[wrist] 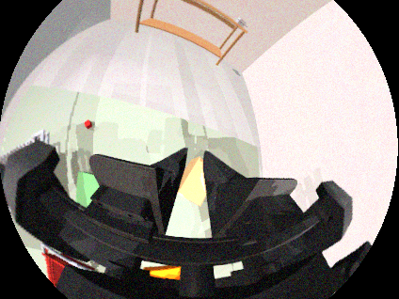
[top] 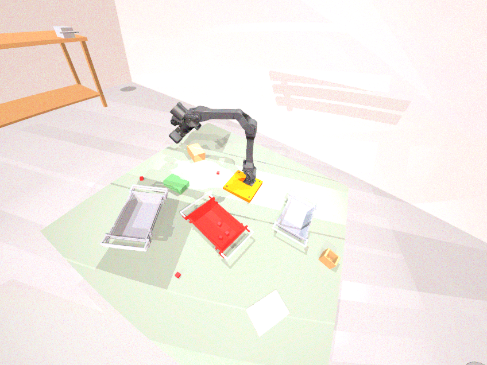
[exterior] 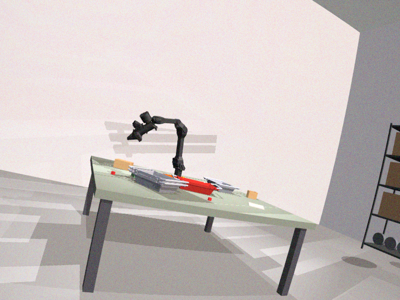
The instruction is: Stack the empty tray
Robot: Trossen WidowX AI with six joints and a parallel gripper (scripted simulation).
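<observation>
Right now my gripper tip is 47 cm to the right of the red block, 25 cm short of it and 21 cm above it. Round my gripper tip: grey tray (80 cm to the left, 18 cm below, 1 cm behind); then green block (20 cm below, 19 cm ahead, 12 cm to the left); then tan block (19 cm below, 10 cm behind, 3 cm to the left).
</observation>
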